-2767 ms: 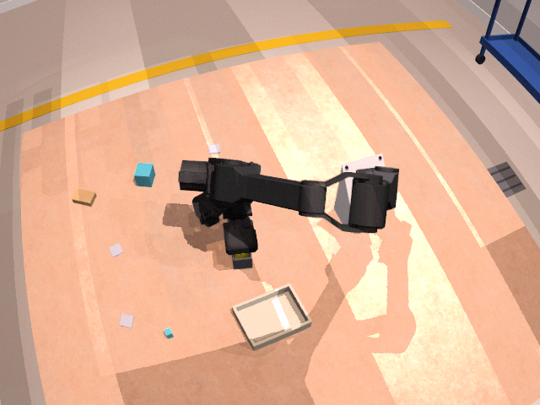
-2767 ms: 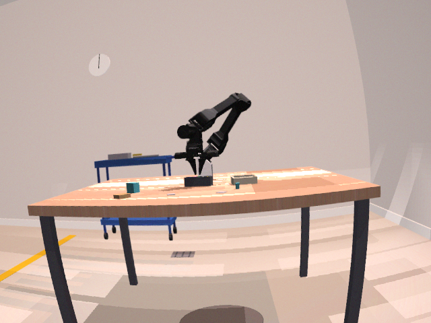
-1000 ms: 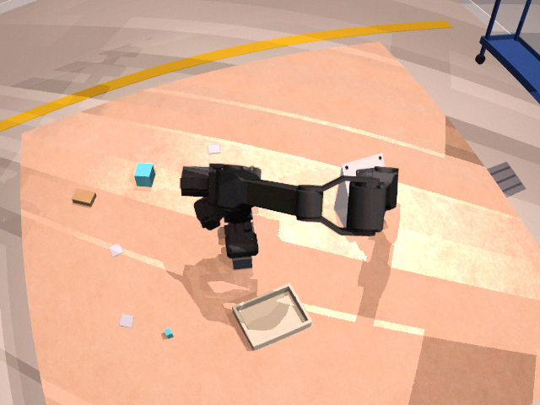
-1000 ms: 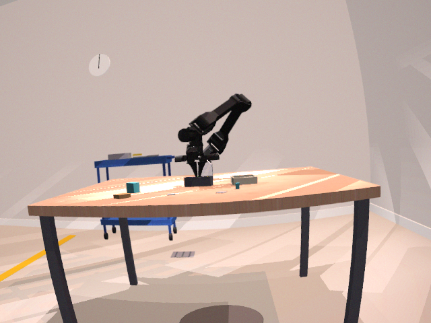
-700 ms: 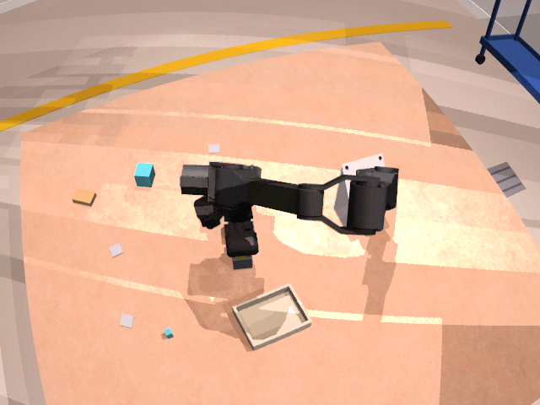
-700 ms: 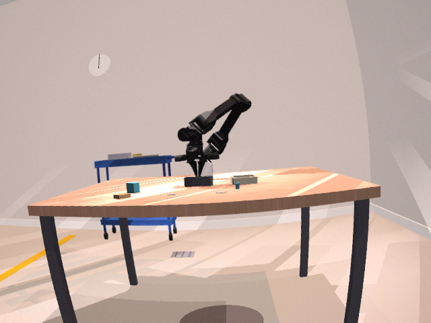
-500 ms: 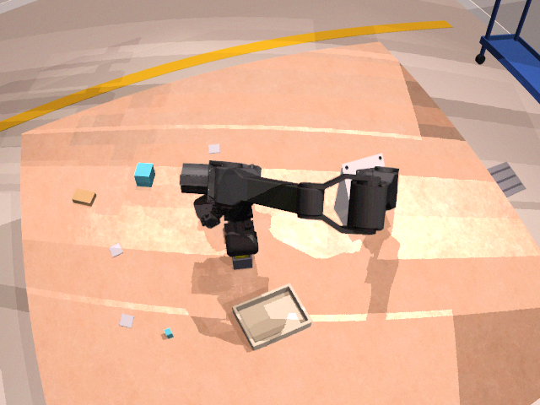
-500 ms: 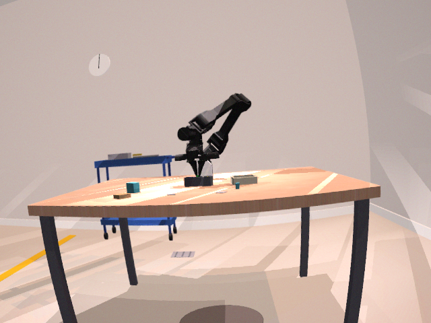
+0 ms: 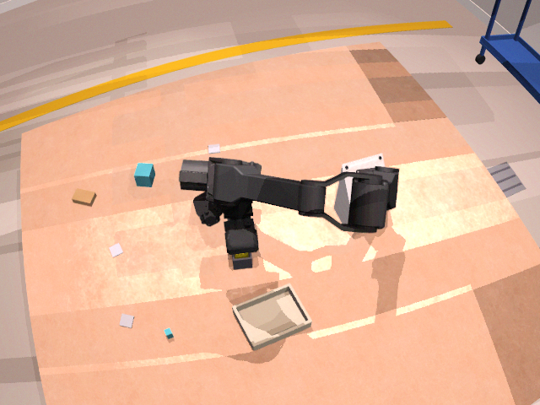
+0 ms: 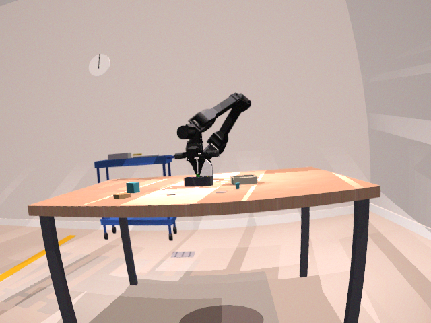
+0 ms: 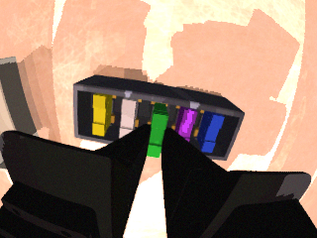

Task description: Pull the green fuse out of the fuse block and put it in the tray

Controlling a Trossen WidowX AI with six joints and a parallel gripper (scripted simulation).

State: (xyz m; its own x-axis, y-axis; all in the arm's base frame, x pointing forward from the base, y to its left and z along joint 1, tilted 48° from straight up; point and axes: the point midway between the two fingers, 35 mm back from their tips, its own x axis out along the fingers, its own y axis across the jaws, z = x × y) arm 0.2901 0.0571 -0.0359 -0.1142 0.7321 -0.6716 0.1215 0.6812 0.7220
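My gripper tip is now 2 cm to the left of the purple fuse and 2 cm above it. Also, from my gripper tip: blue fuse: 4 cm to the right, 2 cm below; then white fuse: 2 cm to the left, 2 cm below; then green fuse: 1 cm below.
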